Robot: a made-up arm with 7 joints. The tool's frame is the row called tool. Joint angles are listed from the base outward.
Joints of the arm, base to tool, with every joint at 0 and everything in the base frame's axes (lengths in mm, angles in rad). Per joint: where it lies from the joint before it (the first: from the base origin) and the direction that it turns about. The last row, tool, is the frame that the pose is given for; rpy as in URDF.
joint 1: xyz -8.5 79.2 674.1 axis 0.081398 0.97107 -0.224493
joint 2: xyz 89 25.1 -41.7 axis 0 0 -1
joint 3: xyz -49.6 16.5 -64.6 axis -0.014 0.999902 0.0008
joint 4: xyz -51.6 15 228.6 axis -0.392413 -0.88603 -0.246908
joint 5: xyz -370.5 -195.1 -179 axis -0.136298 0.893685 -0.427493
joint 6: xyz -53.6 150.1 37 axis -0.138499 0.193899 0.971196
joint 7: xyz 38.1 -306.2 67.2 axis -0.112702 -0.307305 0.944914
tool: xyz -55.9 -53.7 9.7 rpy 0 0 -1.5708
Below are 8 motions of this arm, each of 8 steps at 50 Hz.
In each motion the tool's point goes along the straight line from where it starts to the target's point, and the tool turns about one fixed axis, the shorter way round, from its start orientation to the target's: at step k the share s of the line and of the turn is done. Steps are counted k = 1, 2, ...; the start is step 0. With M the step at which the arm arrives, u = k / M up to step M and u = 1 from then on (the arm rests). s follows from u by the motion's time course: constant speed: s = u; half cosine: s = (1 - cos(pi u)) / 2; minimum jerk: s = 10 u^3 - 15 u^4 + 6 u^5.
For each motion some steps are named. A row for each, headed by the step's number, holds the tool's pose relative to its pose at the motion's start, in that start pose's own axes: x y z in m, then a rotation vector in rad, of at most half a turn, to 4 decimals.
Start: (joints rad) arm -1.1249 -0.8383 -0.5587 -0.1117 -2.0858 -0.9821 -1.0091
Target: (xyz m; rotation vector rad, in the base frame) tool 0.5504 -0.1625 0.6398 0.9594 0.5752 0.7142
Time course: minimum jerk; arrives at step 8
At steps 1, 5, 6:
1: 0.0001 0.0003 0.0003 0.0000 -0.0007 0.0004
5: 0.0055 0.0147 0.0128 0.0021 -0.0306 0.0196
6: 0.0068 0.0182 0.0159 0.0026 -0.0378 0.0243

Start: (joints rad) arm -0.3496 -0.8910 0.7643 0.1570 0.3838 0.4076 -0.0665
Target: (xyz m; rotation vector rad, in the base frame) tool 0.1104 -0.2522 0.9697 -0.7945 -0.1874 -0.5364
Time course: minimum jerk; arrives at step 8
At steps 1, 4, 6, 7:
1: -0.0006 -0.0001 -0.0005 0.0035 -0.0012 -0.0005
4: -0.0187 -0.0044 -0.0161 0.1098 -0.0363 -0.0152
6: -0.0334 -0.0078 -0.0288 0.1969 -0.0651 -0.0273
7: -0.0367 -0.0086 -0.0317 0.2161 -0.0714 -0.0300

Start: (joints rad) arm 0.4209 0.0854 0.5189 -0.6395 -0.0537 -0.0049 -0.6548
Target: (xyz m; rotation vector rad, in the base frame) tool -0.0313 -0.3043 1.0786 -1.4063 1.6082 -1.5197
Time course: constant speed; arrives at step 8
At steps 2, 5, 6, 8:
2: -0.0034 0.0063 0.0174 -0.0316 -0.0240 0.0244
5: -0.0084 0.0158 0.0435 -0.0791 -0.0599 0.0610
6: -0.0101 0.0190 0.0523 -0.0949 -0.0719 0.0732
8: -0.0135 0.0254 0.0697 -0.1265 -0.0959 0.0976

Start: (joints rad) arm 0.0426 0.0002 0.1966 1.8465 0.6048 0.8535 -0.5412
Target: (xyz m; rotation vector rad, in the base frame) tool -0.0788 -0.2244 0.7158 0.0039 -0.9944 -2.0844
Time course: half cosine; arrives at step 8
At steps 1, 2, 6, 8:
1: -0.0004 0.0006 -0.0005 0.0006 0.0019 -0.0006
2: -0.0015 0.0023 -0.0019 0.0024 0.0073 -0.0024
6: -0.0087 0.0136 -0.0114 0.0142 0.0428 -0.0141
8: -0.0102 0.0159 -0.0133 0.0167 0.0501 -0.0165

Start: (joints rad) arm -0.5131 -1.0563 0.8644 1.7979 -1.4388 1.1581 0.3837
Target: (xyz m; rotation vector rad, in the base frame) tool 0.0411 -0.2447 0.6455 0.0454 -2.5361 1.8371
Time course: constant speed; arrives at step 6
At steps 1, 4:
1: -0.0013 -0.0022 0.0016 -0.0042 -0.0015 -0.0177
4: -0.0052 -0.0087 0.0066 -0.0169 -0.0061 -0.0709

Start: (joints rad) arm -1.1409 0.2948 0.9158 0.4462 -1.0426 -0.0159 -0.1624
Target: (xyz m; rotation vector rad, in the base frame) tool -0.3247 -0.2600 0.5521 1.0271 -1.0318 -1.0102
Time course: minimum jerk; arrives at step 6
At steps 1, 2, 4, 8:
1: -0.0002 0.0006 0.0004 -0.0013 0.0004 -0.0008
2: -0.0014 0.0033 0.0025 -0.0077 0.0024 -0.0045
4: -0.0052 0.0123 0.0095 -0.0289 0.0091 -0.0168
8: -0.0066 0.0156 0.0121 -0.0366 0.0115 -0.0213

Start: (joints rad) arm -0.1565 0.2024 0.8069 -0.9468 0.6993 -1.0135 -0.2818
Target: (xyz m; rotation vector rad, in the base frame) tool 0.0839 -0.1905 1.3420 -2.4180 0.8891 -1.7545
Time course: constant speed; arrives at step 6
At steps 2, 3, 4, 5, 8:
2: 0.0010 -0.0008 0.0031 -0.0120 -0.0024 -0.0010
3: 0.0015 -0.0012 0.0047 -0.0180 -0.0036 -0.0016
4: 0.0021 -0.0016 0.0062 -0.0240 -0.0048 -0.0021
5: 0.0026 -0.0020 0.0078 -0.0300 -0.0060 -0.0026
8: 0.0031 -0.0024 0.0093 -0.0360 -0.0071 -0.0031

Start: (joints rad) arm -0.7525 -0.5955 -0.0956 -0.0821 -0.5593 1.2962 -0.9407
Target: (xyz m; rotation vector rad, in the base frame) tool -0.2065 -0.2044 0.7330 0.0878 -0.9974 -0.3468
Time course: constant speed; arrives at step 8
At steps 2, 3, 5, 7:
2: 0.0048 0.0010 0.0028 -0.0174 0.0256 -0.0088
3: 0.0072 0.0015 0.0041 -0.0261 0.0383 -0.0132
5: 0.0121 0.0026 0.0069 -0.0435 0.0639 -0.0220
7: 0.0169 0.0036 0.0096 -0.0609 0.0895 -0.0308

